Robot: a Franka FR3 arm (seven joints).
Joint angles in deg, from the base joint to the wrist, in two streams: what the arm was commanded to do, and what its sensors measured. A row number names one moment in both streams.
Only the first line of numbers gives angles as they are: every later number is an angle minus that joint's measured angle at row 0.
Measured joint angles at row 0: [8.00 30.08 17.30 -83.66 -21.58 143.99 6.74]
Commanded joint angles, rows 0 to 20: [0.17 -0.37 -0.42 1.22 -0.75 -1.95 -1.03]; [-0.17 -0.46 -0.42 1.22 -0.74 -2.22 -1.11]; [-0.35 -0.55 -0.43 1.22 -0.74 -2.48 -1.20]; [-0.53 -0.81 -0.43 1.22 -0.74 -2.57 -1.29]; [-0.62 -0.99 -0.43 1.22 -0.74 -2.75 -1.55]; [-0.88 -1.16 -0.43 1.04 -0.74 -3.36 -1.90]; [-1.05 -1.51 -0.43 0.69 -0.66 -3.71 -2.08]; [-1.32 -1.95 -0.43 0.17 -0.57 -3.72 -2.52]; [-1.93 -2.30 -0.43 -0.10 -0.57 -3.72 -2.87]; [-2.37 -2.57 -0.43 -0.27 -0.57 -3.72 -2.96]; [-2.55 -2.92 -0.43 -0.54 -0.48 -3.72 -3.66]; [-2.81 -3.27 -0.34 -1.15 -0.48 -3.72 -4.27]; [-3.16 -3.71 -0.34 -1.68 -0.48 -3.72 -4.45]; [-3.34 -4.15 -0.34 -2.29 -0.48 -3.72 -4.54]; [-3.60 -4.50 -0.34 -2.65 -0.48 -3.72 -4.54]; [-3.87 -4.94 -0.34 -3.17 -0.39 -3.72 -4.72]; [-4.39 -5.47 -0.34 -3.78 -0.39 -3.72 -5.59]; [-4.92 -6.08 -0.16 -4.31 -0.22 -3.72 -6.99]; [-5.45 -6.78 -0.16 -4.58 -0.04 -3.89 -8.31]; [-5.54 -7.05 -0.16 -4.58 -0.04 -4.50 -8.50]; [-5.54 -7.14 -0.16 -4.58 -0.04 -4.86 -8.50]
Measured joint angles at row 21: [-4.30 -4.61 -0.99 -2.04 0.00 -3.86 -6.92]
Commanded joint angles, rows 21 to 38: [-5.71 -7.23 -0.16 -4.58 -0.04 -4.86 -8.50]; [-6.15 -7.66 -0.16 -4.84 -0.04 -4.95 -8.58]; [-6.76 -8.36 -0.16 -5.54 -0.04 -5.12 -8.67]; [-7.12 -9.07 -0.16 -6.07 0.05 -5.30 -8.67]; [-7.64 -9.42 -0.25 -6.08 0.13 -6.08 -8.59]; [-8.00 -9.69 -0.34 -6.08 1.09 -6.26 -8.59]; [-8.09 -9.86 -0.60 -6.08 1.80 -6.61 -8.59]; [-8.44 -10.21 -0.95 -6.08 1.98 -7.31 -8.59]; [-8.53 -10.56 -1.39 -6.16 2.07 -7.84 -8.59]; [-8.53 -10.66 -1.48 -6.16 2.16 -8.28 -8.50]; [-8.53 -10.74 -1.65 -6.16 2.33 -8.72 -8.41]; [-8.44 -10.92 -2.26 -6.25 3.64 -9.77 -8.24]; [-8.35 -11.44 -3.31 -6.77 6.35 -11.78 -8.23]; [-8.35 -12.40 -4.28 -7.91 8.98 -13.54 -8.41]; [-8.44 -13.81 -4.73 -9.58 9.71 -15.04 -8.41]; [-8.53 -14.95 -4.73 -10.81 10.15 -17.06 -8.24]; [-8.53 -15.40 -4.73 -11.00 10.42 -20.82 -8.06]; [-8.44 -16.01 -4.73 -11.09 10.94 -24.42 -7.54]
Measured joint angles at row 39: [-7.86 -11.40 -4.92 -6.74 8.28 -17.32 -7.36]
